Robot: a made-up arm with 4 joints.
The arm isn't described. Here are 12 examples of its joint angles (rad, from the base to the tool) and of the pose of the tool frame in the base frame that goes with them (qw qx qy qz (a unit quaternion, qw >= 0); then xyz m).
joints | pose
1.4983 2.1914 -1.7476 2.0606 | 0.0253 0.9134 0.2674 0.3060 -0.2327 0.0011 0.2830
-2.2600 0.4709 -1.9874 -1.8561 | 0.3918 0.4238 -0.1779 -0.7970 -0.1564 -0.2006 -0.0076
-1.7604 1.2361 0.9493 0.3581 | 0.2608 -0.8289 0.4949 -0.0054 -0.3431 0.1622 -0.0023
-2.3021 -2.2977 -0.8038 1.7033 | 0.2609 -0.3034 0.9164 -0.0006 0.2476 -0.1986 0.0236
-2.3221 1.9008 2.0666 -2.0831 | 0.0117 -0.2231 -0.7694 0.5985 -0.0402 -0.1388 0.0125
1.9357 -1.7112 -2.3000 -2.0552 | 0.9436 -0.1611 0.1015 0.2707 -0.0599 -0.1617 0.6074
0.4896 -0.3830 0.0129 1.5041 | 0.5702 0.1389 0.2015 -0.7842 -0.1585 0.6023 0.5296
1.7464 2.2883 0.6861 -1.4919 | 0.0899 0.3103 0.4861 -0.8120 0.0652 -0.1074 0.3807
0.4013 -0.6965 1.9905 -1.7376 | 0.3059 0.8653 0.2308 0.3232 -0.1569 0.3296 0.4120
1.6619 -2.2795 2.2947 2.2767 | 0.1809 0.1963 -0.8453 -0.4628 0.2043 -0.0256 0.4668
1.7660 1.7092 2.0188 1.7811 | 0.9819 -0.1182 -0.0784 -0.1256 -0.3486 -0.0960 0.3812
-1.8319 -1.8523 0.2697 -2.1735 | 0.6921 -0.7018 0.0906 0.1421 -0.0334 -0.1060 -0.2386
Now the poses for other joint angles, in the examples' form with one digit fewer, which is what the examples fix.
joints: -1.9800 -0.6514 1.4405 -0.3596
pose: 0.675 -0.446 0.225 -0.542 -0.141 0.023 -0.357
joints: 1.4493 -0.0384 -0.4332 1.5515
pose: 0.414 0.564 0.345 -0.626 -0.256 0.102 0.827
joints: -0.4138 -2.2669 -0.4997 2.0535
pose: 0.533 -0.085 0.406 0.738 0.215 0.237 0.098
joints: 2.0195 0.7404 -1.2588 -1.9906
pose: 0.379 -0.044 -0.924 0.017 -0.162 -0.101 0.429
